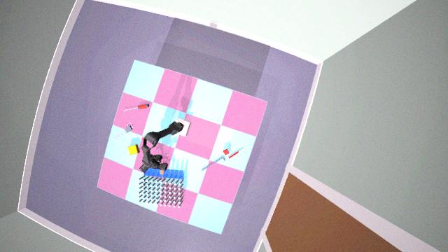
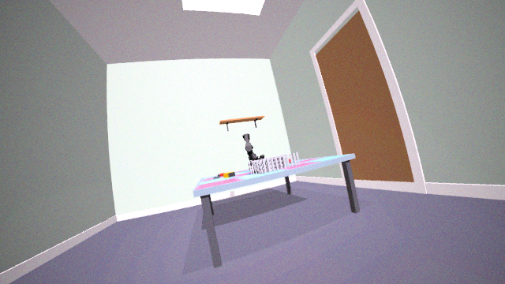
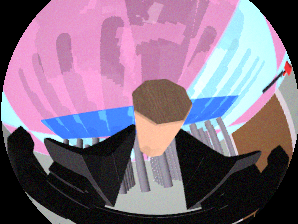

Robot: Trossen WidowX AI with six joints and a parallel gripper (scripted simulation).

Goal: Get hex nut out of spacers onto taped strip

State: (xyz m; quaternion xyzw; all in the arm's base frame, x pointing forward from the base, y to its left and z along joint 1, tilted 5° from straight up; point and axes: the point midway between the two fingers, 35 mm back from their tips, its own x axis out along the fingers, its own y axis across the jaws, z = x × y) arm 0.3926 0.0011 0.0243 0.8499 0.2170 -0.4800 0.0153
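Right now the blue taped strip is 5 cm ahead of my gripper tip, 2 cm to the left of it and 4 cm below it. Also, from my gripper tip: yellow block 2 cm behind, 32 cm to the right, 2 cm below; then small red cube 15 cm behind, 28 cm to the right, 3 cm below.
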